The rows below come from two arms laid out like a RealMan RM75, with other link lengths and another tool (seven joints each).
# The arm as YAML. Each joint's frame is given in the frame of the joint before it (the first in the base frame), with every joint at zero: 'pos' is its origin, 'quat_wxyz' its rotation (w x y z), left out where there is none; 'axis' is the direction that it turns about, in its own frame. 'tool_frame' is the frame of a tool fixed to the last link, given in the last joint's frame.
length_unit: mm
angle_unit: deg
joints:
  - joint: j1
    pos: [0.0, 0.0, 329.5]
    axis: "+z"
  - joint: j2
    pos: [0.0, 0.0, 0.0]
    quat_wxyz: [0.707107, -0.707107, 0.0, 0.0]
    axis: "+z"
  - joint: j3
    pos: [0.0, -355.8, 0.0]
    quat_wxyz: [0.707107, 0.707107, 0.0, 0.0]
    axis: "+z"
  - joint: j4
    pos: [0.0, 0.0, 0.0]
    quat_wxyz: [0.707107, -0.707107, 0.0, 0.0]
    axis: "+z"
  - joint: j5
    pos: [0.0, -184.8, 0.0]
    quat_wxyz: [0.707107, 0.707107, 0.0, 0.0]
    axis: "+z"
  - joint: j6
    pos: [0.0, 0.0, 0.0]
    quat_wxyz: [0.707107, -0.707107, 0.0, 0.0]
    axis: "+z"
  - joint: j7
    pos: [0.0, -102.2, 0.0]
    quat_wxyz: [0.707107, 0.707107, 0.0, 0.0]
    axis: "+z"
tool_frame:
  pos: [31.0, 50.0, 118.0]
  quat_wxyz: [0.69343, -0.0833, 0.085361, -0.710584]
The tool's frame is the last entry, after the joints.
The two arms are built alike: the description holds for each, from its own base.
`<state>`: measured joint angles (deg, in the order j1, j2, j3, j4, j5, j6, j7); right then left.
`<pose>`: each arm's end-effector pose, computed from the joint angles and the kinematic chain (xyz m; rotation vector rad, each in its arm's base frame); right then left.
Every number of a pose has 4 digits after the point. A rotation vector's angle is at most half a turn.
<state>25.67 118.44 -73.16 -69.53 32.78 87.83 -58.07 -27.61 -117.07 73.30 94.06 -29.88 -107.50 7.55</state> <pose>0.3757 0.2836 -0.0316 2.3888 1.2834 0.7657 -0.2696 0.3563 0.0058 -0.5343 -2.5540 -0.4018</pose>
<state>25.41 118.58 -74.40 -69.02 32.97 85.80 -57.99 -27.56 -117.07 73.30 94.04 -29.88 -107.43 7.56</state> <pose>0.3773 0.2855 -0.0367 2.3887 1.2970 0.7806 -0.2699 0.3562 0.0058 -0.5335 -2.5541 -0.4027</pose>
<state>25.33 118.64 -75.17 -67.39 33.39 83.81 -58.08 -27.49 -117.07 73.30 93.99 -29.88 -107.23 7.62</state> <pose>0.3801 0.2859 -0.0423 2.3959 1.2941 0.7804 -0.2702 0.3565 0.0058 -0.5337 -2.5538 -0.4056</pose>
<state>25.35 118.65 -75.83 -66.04 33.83 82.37 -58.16 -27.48 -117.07 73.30 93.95 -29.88 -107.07 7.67</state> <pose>0.3819 0.2859 -0.0466 2.3998 1.2921 0.7771 -0.2702 0.3570 0.0058 -0.5350 -2.5535 -0.4082</pose>
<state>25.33 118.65 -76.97 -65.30 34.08 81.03 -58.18 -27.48 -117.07 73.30 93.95 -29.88 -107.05 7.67</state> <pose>0.3833 0.2863 -0.0503 2.3924 1.3014 0.7824 -0.2702 0.3570 0.0058 -0.5351 -2.5534 -0.4086</pose>
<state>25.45 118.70 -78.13 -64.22 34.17 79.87 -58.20 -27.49 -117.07 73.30 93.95 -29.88 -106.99 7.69</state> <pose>0.3851 0.2854 -0.0545 2.3801 1.3055 0.7836 -0.2701 0.3573 0.0059 -0.5361 -2.5531 -0.4099</pose>
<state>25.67 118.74 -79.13 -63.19 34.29 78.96 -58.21 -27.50 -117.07 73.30 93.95 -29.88 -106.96 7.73</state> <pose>0.3862 0.2847 -0.0583 2.3683 1.3091 0.7823 -0.2700 0.3574 0.0059 -0.5375 -2.5529 -0.4104</pose>
